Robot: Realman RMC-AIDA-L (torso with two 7-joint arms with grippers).
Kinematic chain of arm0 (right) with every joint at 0, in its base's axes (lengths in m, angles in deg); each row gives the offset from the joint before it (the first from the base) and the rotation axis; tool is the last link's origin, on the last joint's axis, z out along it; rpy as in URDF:
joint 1: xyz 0 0 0.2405 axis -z
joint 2: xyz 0 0 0 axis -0.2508 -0.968 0
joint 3: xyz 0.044 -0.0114 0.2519 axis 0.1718 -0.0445 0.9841
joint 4: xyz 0 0 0 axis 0.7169 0.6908 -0.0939
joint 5: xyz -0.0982 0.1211 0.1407 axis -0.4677 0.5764 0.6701
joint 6: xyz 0 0 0 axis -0.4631 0.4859 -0.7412
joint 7: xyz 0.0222 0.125 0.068 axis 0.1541 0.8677 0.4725
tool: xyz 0 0 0 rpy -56.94 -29.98 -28.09
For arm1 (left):
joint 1: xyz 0 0 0.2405 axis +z
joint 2: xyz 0 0 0 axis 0.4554 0.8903 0
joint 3: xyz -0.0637 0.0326 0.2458 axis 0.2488 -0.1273 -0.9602
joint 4: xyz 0 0 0 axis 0.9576 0.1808 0.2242
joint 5: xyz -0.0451 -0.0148 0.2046 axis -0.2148 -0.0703 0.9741
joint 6: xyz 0 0 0 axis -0.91 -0.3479 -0.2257
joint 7: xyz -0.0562 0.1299 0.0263 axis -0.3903 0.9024 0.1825
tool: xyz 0 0 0 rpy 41.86 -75.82 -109.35
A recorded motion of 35 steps. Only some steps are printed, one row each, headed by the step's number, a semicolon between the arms.
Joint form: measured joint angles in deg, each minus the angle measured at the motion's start. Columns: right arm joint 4, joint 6, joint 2, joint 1, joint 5, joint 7, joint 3; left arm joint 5, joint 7, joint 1, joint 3, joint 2, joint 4, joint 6.
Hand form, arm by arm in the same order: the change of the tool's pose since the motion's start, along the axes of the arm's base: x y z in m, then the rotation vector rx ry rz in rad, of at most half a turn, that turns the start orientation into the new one. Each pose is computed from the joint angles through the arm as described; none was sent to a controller.
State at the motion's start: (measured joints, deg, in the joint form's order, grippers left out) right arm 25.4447 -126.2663 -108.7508 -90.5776 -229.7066 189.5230 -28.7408; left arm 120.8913 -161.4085 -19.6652 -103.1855 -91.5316 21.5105 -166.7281
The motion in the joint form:
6: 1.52 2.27 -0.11 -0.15 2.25 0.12 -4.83; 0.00 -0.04 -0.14 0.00 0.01 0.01 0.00
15: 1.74 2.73 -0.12 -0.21 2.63 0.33 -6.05; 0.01 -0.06 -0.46 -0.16 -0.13 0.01 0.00
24: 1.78 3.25 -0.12 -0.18 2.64 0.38 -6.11; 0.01 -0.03 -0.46 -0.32 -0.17 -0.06 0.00
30: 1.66 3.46 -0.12 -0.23 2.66 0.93 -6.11; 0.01 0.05 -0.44 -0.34 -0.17 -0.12 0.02
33: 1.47 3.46 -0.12 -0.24 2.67 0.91 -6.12; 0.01 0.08 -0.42 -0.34 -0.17 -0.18 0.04
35: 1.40 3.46 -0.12 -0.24 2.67 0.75 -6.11; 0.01 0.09 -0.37 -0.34 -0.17 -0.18 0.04
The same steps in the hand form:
6: 0.0029 -0.0026 -0.0097 -0.0058 -0.0310 0.0227; 0.0010 0.0006 0.0001 0.0002 0.0001 -0.0019
15: 0.0035 -0.0030 -0.0115 -0.0054 -0.0418 0.0282; 0.0034 0.0014 -0.0012 -0.0034 0.0005 -0.0080
24: 0.0036 -0.0019 -0.0117 0.0025 -0.0401 0.0292; 0.0033 0.0009 -0.0020 -0.0065 0.0017 -0.0084
30: 0.0025 -0.0012 -0.0116 0.0097 -0.0382 0.0234; 0.0030 0.0007 -0.0022 -0.0071 0.0019 -0.0088
33: 0.0017 -0.0009 -0.0113 0.0112 -0.0371 0.0266; 0.0027 0.0006 -0.0024 -0.0074 0.0018 -0.0082
35: 0.0014 -0.0008 -0.0112 0.0111 -0.0365 0.0302; 0.0024 0.0004 -0.0024 -0.0074 0.0018 -0.0075

